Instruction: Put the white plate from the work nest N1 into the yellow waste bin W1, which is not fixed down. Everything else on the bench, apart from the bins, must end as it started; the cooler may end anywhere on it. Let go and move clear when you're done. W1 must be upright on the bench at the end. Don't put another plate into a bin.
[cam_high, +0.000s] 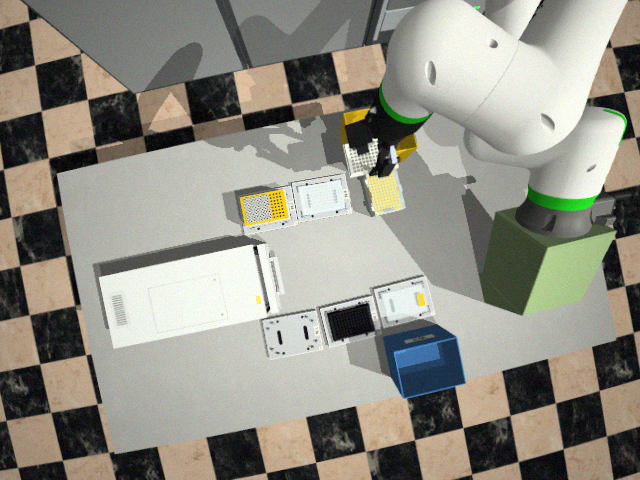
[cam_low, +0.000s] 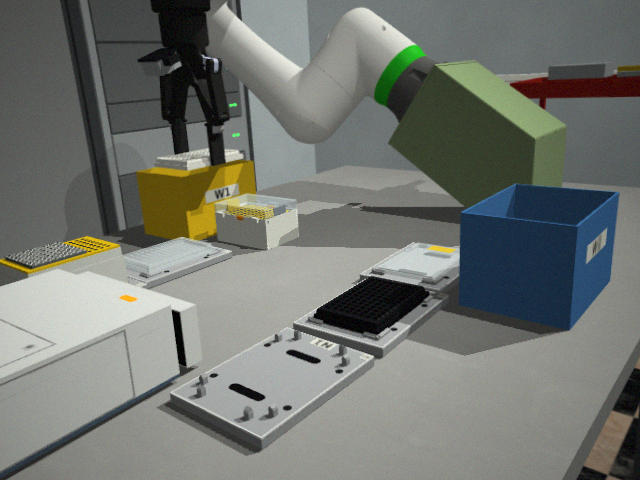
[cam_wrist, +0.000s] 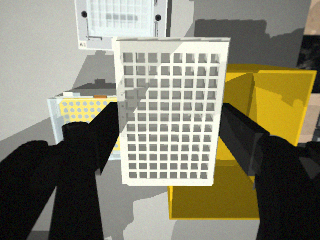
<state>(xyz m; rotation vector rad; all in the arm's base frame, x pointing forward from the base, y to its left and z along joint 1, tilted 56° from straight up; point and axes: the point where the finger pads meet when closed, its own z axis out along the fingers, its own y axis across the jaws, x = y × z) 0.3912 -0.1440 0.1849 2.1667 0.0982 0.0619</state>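
Right now the yellow waste bin W1 is 5 cm behind my hand, 7 cm to the right of it and 13 cm below it. The rest, counted from my hand: yellow-grey rack (29 cm ahead, 7 cm to the left, 11 cm below); white plate (2 cm below); clear plate (13 cm ahead, 6 cm to the left, 15 cm below).
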